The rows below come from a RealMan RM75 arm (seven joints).
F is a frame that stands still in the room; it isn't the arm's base.
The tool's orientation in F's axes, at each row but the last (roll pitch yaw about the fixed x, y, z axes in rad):
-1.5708 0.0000 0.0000
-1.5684 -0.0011 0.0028
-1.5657 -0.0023 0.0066
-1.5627 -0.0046 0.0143
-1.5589 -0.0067 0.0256
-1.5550 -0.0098 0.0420
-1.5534 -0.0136 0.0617
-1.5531 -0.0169 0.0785
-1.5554 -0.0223 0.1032
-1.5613 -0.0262 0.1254
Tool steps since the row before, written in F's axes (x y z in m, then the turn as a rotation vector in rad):
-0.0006 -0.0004 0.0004 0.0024 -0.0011 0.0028
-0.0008 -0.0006 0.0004 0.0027 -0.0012 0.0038
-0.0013 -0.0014 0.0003 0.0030 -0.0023 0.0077
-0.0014 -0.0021 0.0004 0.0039 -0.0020 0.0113
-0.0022 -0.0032 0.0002 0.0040 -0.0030 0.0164
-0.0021 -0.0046 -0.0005 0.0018 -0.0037 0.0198
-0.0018 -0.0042 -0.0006 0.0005 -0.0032 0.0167
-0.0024 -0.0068 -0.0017 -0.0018 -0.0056 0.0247
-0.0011 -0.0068 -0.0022 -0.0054 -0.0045 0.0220
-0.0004 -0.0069 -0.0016 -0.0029 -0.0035 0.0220
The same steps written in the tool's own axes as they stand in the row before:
-0.0006 -0.0004 -0.0004 0.0024 -0.0028 -0.0011
-0.0008 -0.0004 -0.0006 0.0027 -0.0038 -0.0012
-0.0013 -0.0003 -0.0014 0.0030 -0.0077 -0.0023
-0.0014 -0.0004 -0.0021 0.0039 -0.0113 -0.0020
-0.0023 -0.0003 -0.0031 0.0040 -0.0164 -0.0029
-0.0023 0.0004 -0.0045 0.0018 -0.0198 -0.0035
-0.0021 0.0005 -0.0041 0.0005 -0.0167 -0.0029
-0.0030 0.0015 -0.0066 -0.0018 -0.0248 -0.0050
-0.0018 0.0021 -0.0067 -0.0053 -0.0222 -0.0036
-0.0013 0.0015 -0.0068 -0.0027 -0.0221 -0.0029

